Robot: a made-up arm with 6 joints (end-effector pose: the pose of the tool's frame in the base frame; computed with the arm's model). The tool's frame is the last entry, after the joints. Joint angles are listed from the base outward.
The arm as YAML. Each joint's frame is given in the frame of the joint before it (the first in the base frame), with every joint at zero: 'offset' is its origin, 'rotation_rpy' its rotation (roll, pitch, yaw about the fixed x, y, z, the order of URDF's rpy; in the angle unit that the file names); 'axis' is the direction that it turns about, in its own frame. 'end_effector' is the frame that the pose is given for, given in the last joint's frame.
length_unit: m
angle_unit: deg
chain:
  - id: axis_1
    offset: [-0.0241, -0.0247, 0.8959]
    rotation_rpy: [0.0, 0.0, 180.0]
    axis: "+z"
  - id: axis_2
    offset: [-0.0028, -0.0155, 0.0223]
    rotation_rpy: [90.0, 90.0, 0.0]
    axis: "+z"
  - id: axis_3
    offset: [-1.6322, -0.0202, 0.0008]
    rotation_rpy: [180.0, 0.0, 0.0]
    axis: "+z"
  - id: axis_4
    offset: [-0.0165, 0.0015, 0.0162]
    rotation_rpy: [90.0, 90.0, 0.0]
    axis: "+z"
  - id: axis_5
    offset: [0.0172, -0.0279, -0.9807]
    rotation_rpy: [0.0, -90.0, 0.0]
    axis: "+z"
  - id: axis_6
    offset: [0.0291, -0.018, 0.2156]
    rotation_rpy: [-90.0, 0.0, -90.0]
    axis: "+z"
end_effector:
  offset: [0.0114, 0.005, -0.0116]
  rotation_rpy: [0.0, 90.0, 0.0]
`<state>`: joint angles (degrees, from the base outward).
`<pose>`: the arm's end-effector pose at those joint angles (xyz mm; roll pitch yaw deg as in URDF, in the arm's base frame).
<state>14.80 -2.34 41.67 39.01 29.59 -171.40</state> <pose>528.8 -26.5 3338.2 98.92 -61.66 55.70</pose>
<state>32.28 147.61 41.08 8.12 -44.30 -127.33</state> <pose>653.0 165.1 -1438.1 -55.31 29.30 -141.22</pose>
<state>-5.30 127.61 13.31 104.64 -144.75 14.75</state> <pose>1023.7 -58.5 -1097.8 132.16 -43.18 -55.27</pose>
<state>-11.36 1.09 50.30 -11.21 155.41 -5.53</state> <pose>643.5 -352.1 3277.9 177.48 24.95 173.76</pose>
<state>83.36 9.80 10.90 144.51 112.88 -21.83</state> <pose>-38.7 1244.3 2673.1 -40.93 49.24 -151.65</pose>
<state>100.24 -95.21 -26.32 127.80 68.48 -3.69</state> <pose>95.2 -1454.9 1730.8 -159.61 -7.87 148.15</pose>
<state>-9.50 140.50 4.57 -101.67 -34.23 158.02</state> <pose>171.0 -58.5 -895.2 90.91 41.06 123.57</pose>
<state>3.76 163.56 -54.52 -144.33 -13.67 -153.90</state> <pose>-263.8 104.5 52.9 123.01 -26.63 174.89</pose>
